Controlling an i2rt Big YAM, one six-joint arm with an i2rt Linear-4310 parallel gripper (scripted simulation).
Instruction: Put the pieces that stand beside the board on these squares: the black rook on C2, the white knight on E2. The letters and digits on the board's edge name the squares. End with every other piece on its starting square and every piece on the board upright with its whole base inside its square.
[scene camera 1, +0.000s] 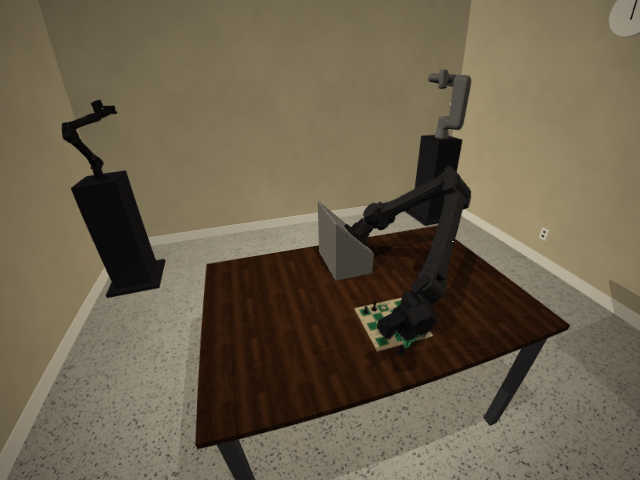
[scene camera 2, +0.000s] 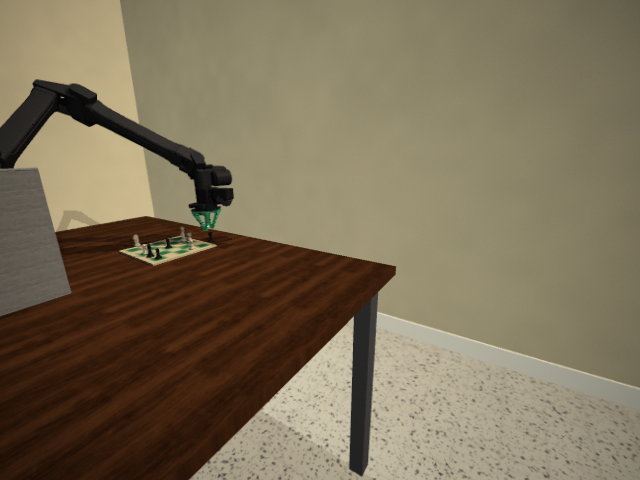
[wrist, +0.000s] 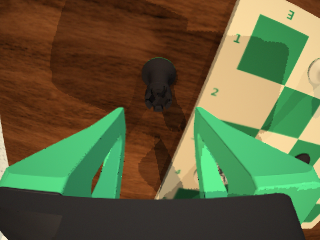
Observation:
I see my gripper (wrist: 159, 118) and a black rook (wrist: 158, 74).

